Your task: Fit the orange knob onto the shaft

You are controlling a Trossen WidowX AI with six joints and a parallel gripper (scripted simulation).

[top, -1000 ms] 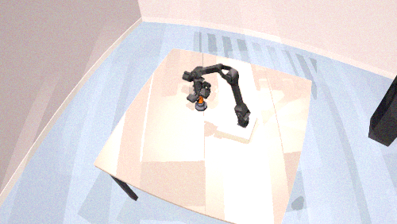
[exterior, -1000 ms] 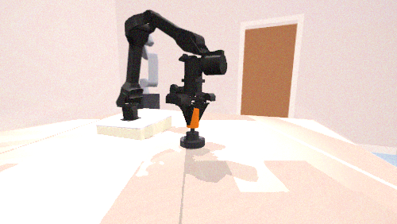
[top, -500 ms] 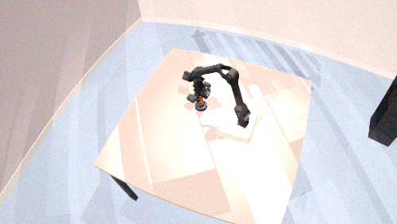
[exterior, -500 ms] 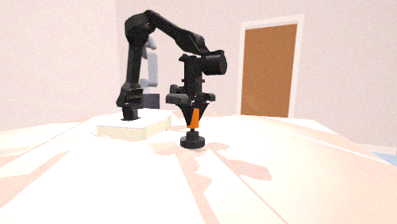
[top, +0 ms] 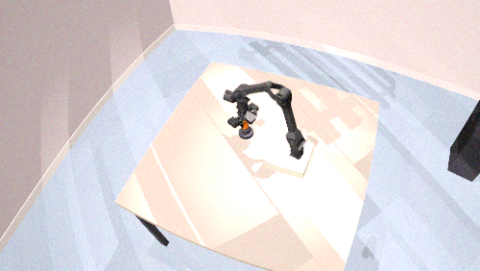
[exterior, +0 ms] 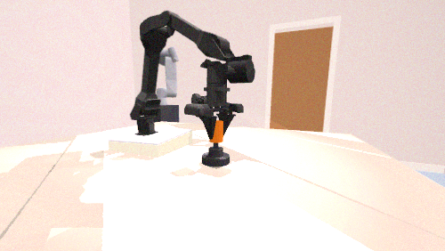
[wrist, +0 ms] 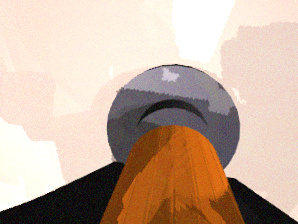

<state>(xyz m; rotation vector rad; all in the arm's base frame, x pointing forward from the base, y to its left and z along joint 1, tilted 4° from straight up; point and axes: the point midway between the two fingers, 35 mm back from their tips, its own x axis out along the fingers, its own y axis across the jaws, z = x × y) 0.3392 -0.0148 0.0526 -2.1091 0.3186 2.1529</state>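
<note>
The orange knob is 2 cm above my gripper tip. From my gripper tip the other things lie so: pedestal 4 cm below.
</note>
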